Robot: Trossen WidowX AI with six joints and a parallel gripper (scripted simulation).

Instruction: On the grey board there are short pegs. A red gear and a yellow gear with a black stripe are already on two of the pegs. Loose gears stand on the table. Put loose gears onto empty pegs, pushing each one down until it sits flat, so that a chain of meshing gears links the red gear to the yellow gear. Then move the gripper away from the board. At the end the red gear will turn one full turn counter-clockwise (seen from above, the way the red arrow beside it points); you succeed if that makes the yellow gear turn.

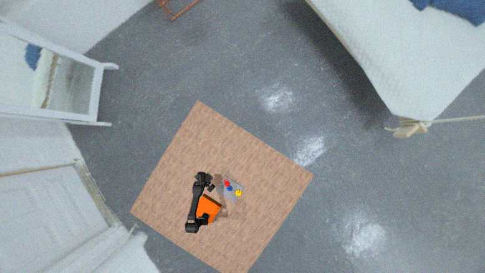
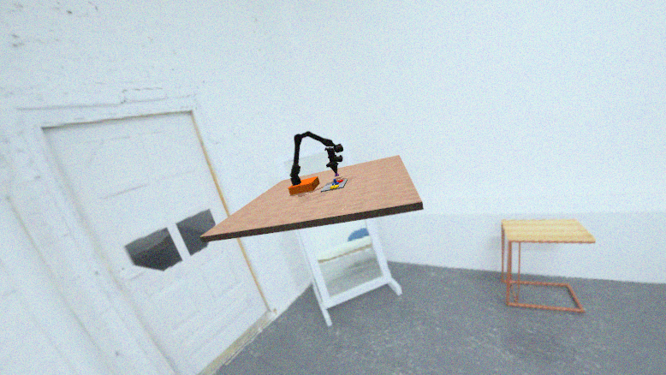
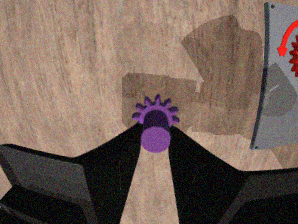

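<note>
The blue gear is 22 cm to the right of my gripper tip, 3 cm below it and 1 cm ahead of it. From my gripper tip the other things lie so: yellow gear 31 cm to the right, 3 cm below, 2 cm ahead; purple gear 1 cm below; red arrow 15 cm to the right, 6 cm ahead, 4 cm below.
</note>
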